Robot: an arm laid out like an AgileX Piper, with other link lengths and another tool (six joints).
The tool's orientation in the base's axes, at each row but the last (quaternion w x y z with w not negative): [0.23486 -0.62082 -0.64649 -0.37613]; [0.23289 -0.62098 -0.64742 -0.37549]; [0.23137 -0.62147 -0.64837 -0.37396]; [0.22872 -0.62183 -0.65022 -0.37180]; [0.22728 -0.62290 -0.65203 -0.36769]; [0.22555 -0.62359 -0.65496 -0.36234]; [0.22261 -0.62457 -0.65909 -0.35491]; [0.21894 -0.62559 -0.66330 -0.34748]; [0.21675 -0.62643 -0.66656 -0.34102]
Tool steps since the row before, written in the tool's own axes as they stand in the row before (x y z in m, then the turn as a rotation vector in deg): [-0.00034 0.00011 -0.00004 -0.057 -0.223 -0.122]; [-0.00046 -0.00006 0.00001 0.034 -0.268 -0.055]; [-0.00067 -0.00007 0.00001 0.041 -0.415 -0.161]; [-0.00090 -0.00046 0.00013 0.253 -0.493 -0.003]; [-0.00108 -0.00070 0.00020 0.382 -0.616 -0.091]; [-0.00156 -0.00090 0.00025 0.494 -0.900 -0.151]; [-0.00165 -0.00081 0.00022 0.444 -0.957 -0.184]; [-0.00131 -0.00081 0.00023 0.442 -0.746 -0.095]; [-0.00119 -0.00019 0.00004 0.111 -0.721 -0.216]
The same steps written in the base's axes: [0.00014 -0.00025 -0.00022 -0.232 -0.119 -0.013]; [0.00000 -0.00028 -0.00037 -0.276 -0.007 0.007]; [0.00001 -0.00041 -0.00053 -0.438 -0.077 0.048]; [-0.00032 -0.00045 -0.00086 -0.514 0.184 0.096]; [-0.00052 -0.00051 -0.00108 -0.664 0.206 0.224]; [-0.00066 -0.00079 -0.00150 -0.965 0.245 0.291]; [-0.00056 -0.00091 -0.00151 -1.020 0.189 0.265]; [-0.00060 -0.00070 -0.00125 -0.800 0.248 0.244]; [-0.00004 -0.00079 -0.00091 -0.752 -0.068 0.093]
